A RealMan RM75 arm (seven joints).
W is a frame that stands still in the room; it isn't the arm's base.
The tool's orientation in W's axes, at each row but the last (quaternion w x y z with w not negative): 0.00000, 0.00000, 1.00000, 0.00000; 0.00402, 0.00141, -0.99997, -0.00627; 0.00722, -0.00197, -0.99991, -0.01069; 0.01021, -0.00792, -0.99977, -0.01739; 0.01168, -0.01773, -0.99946, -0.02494; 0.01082, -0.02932, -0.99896, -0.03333; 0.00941, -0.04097, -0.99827, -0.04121; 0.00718, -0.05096, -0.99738, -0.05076; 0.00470, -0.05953, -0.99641, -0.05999; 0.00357, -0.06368, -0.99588, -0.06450
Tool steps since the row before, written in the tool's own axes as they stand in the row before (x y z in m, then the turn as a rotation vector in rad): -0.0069, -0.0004, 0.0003, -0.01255, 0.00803, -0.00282; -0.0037, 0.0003, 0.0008, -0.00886, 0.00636, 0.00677; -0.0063, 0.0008, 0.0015, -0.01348, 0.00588, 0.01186; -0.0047, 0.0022, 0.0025, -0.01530, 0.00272, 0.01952; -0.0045, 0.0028, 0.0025, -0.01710, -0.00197, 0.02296; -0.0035, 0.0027, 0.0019, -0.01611, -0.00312, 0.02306; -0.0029, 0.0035, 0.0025, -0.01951, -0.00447, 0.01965; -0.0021, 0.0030, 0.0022, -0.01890, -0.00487, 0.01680; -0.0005, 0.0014, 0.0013, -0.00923, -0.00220, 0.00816; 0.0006, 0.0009, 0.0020, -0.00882, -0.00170, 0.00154
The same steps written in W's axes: 0.0069, -0.0004, -0.0003, 0.01255, 0.00803, 0.00282; 0.0037, 0.0003, -0.0008, 0.00879, 0.00647, -0.00676; 0.0063, 0.0008, -0.0016, 0.01333, 0.00608, -0.01193; 0.0047, 0.0022, -0.0025, 0.01495, 0.00316, -0.01973; 0.0045, 0.0028, -0.0025, 0.01650, -0.00141, -0.02344; 0.0036, 0.0026, -0.0018, 0.01544, -0.00249, -0.02359; 0.0031, 0.0034, -0.0023, 0.01877, -0.00439, -0.02038; 0.0024, 0.0030, -0.0019, 0.01815, -0.00501, -0.01757; 0.0007, 0.0015, -0.0011, 0.00888, -0.00228, -0.00852; -0.0005, 0.0012, -0.0019, 0.00853, -0.00259, -0.00188
